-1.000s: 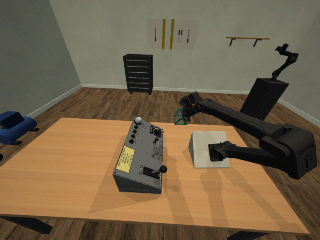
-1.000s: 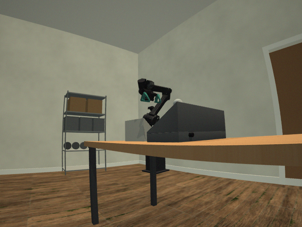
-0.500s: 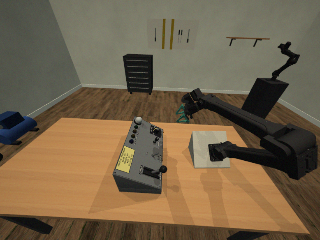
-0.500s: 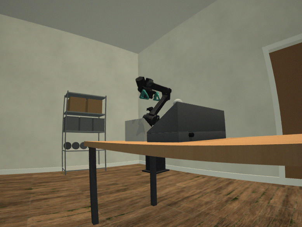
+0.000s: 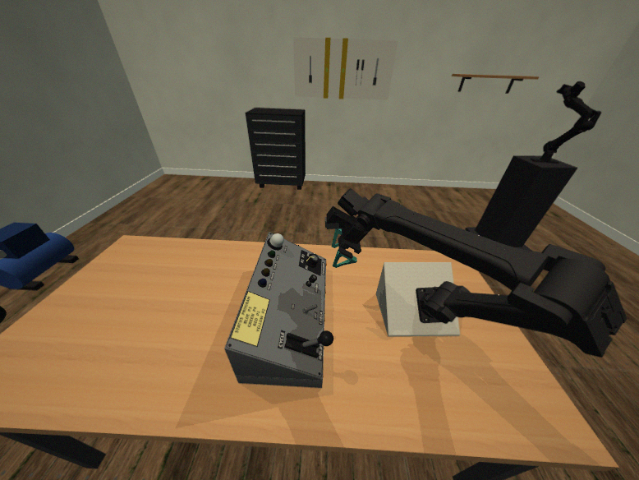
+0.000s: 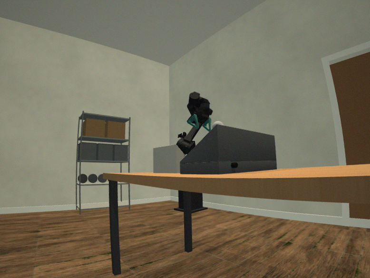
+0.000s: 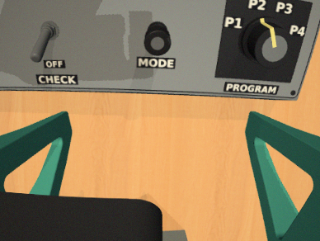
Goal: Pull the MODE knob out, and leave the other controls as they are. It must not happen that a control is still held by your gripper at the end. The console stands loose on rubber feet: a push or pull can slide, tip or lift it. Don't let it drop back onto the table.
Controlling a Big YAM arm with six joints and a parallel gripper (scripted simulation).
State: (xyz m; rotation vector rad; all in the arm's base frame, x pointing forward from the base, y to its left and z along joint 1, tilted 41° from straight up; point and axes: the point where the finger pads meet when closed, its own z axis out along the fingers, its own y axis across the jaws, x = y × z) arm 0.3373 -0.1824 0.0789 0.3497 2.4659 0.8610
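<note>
Now: hand 80 mm short of the black mode knob, 10 mm to the left of it and 130 mm above it. From my hand the other things lie so: program selector (80 mm ahead, 120 mm to the right, 130 mm below); then check toggle (90 mm ahead, 110 mm to the left, 130 mm below); then grey console (120 mm ahead, 50 mm to the left, 150 mm below).
</note>
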